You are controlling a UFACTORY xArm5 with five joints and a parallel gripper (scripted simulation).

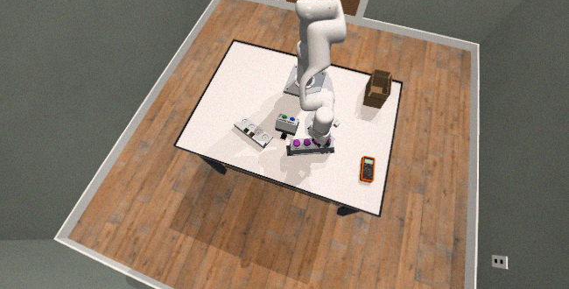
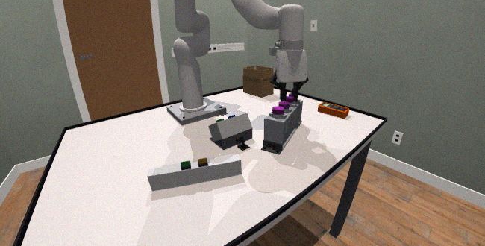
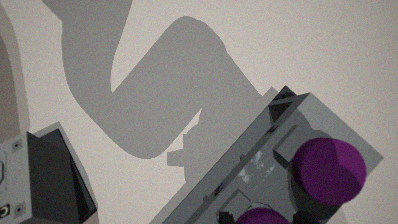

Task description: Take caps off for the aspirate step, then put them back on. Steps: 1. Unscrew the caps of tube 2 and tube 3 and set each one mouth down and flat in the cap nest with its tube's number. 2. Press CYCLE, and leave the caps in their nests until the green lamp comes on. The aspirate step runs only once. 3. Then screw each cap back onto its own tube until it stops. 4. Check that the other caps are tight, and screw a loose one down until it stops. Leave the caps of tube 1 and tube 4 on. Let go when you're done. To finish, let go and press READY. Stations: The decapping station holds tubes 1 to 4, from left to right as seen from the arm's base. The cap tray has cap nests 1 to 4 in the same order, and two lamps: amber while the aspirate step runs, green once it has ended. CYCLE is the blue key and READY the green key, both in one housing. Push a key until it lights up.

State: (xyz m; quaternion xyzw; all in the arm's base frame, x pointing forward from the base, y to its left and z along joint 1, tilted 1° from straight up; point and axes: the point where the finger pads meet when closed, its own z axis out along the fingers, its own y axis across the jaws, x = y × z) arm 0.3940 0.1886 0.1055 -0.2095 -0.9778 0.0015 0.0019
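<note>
My gripper is now 10 mm above the purple cap. Also, from my hand: key housing (190 mm to the right, 80 mm below, 80 mm behind); then blue key (170 mm to the right, 100 mm behind, 60 mm below); then grey decapping station (130 mm below, 20 mm to the right, 10 mm ahead).
</note>
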